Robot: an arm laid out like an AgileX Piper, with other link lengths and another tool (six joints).
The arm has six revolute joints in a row. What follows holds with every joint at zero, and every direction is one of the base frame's.
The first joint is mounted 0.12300 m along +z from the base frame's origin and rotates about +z.
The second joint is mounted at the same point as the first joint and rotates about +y.
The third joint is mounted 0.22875 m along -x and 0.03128 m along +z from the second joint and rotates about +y.
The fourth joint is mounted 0.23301 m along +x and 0.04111 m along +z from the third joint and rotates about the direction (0.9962, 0, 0.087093).
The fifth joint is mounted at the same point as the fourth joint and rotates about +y.
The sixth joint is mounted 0.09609 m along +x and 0.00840 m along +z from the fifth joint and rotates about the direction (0.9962, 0, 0.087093).
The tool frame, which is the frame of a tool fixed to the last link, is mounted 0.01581 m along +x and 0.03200 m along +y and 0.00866 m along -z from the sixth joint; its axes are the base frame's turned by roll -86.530, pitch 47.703 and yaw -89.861 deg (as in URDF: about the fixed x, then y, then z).
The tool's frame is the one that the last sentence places.
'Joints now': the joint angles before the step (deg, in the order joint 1, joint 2, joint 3, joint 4, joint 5, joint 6). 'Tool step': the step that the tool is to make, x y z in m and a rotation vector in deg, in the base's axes. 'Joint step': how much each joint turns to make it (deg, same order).
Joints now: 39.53 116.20 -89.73 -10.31 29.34 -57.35
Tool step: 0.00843 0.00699 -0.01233 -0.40 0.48 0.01
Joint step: 0.00 3.95 -3.32 0.00 -0.01 -0.01
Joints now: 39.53 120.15 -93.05 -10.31 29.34 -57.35
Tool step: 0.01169 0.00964 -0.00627 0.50 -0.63 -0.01
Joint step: 0.00 4.07 -4.99 -0.01 0.11 0.00
